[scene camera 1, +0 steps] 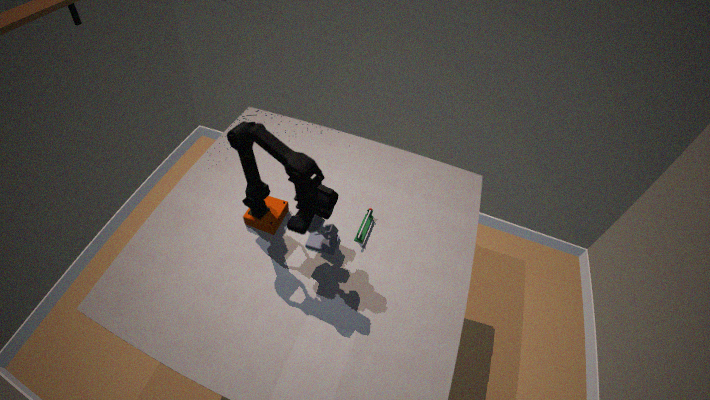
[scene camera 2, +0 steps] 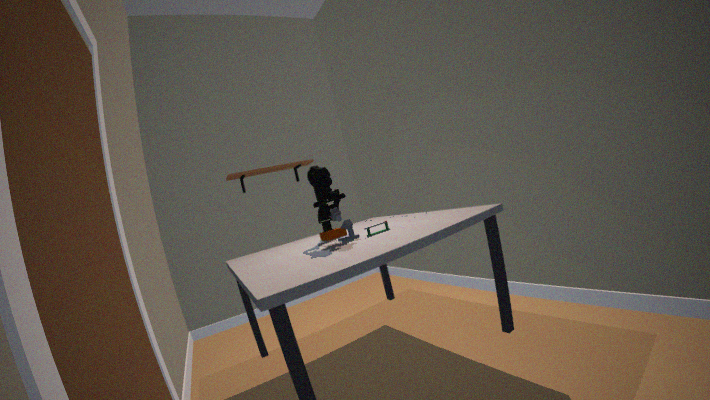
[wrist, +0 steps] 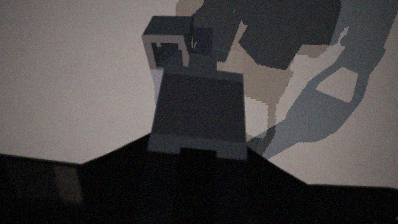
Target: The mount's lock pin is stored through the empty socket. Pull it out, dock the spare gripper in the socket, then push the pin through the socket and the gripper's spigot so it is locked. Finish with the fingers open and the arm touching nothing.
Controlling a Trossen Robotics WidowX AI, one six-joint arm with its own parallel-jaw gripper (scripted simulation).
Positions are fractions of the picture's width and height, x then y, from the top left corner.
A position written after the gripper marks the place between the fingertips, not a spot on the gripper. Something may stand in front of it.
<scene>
The gripper (scene camera 1: 0.44, 0.55) holds a spare gripper (wrist: 0.50, 0.67). Further things: a mount (wrist: 0.42, 0.18).
The gripper also shows in the wrist view (wrist: 0.49, 0.63).
</scene>
